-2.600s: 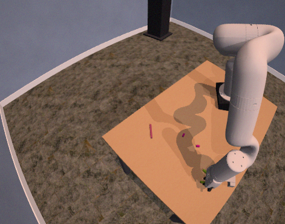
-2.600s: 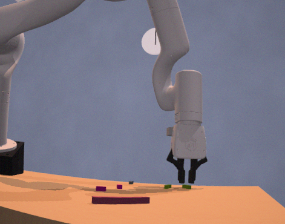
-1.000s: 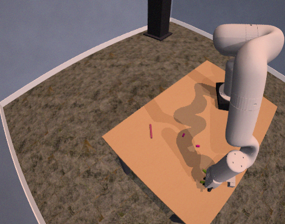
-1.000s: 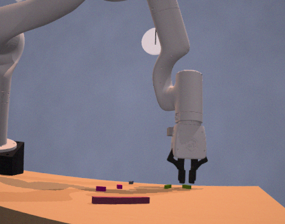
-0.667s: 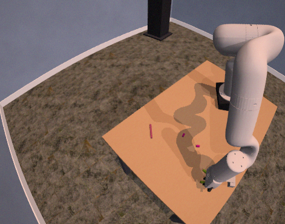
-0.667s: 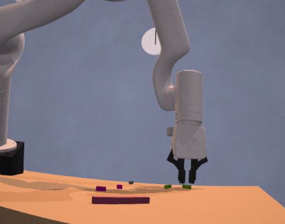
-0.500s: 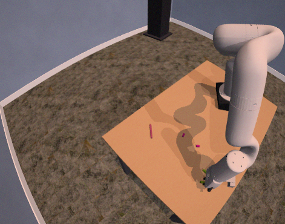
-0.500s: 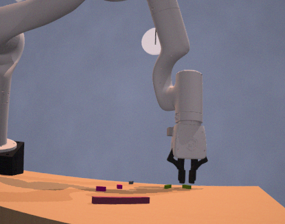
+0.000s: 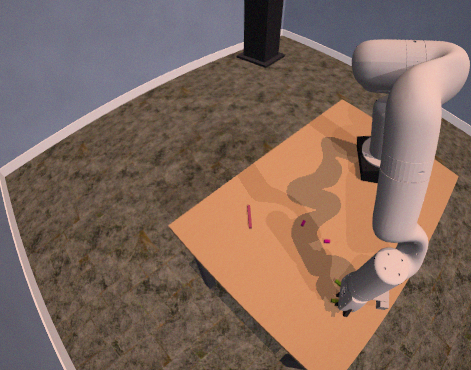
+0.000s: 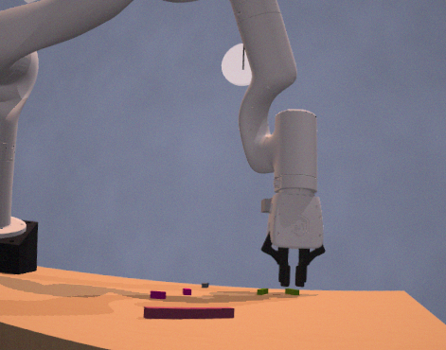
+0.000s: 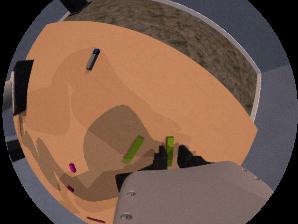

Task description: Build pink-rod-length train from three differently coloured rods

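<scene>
My gripper is now 19 cm past the grey rod, 8 cm to the right of it and 3 cm above it. The rest, counted from my hand: blue rod 19 cm behind, 11 cm to the left, 3 cm below; pink rod 42 cm to the right, 7 cm behind, 3 cm below.
</scene>
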